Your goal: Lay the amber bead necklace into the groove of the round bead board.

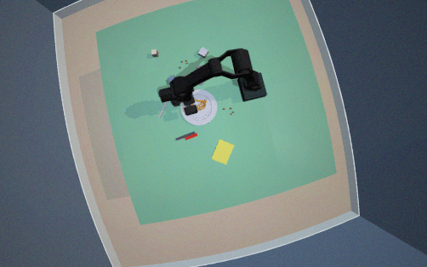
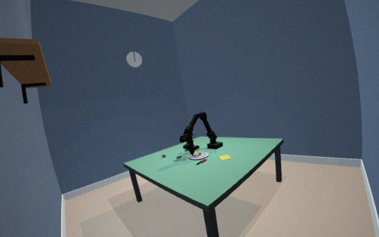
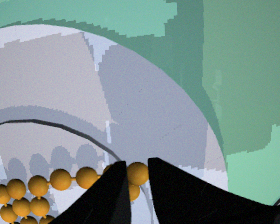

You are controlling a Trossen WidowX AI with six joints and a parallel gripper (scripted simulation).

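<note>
Right now my gripper tip is 50 mm past the round grey bead board, 40 mm to the right of it and 10 mm above it. From my gripper tip the other things lie so: grey rod: 150 mm ahead, 30 mm to the left, 20 mm below; blue block: 100 mm ahead, 120 mm to the right, 10 mm below; grey plate: 60 mm behind, 140 mm to the right, 20 mm below.
</note>
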